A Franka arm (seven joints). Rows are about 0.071 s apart.
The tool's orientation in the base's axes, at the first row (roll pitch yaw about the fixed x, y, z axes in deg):
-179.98 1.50 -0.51
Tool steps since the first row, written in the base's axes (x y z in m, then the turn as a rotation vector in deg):
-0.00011 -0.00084 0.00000 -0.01 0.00 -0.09
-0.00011 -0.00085 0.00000 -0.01 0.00 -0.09
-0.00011 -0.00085 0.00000 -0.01 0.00 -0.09
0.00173 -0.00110 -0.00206 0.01 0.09 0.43
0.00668 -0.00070 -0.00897 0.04 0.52 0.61
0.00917 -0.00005 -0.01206 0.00 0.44 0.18
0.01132 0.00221 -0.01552 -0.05 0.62 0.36
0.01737 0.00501 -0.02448 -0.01 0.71 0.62
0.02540 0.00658 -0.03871 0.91 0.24 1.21
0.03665 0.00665 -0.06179 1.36 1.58 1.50
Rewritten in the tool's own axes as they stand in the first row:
-0.00010 0.00084 0.00000 -0.01 0.00 0.09
-0.00010 0.00085 0.00000 -0.01 0.00 0.09
-0.00010 0.00085 0.00000 -0.01 0.00 0.09
0.00179 0.00109 0.00201 0.00 -0.09 -0.43
0.00692 0.00064 0.00879 0.02 -0.52 -0.61
0.00948 -0.00003 0.01182 -0.01 -0.44 -0.18
0.01170 -0.00231 0.01522 -0.06 -0.62 -0.36
0.01796 -0.00516 0.02402 -0.03 -0.71 -0.62
0.02635 -0.00679 0.03804 0.88 -0.25 -1.23
0.03819 -0.00695 0.06081 1.31 -1.59 -1.53

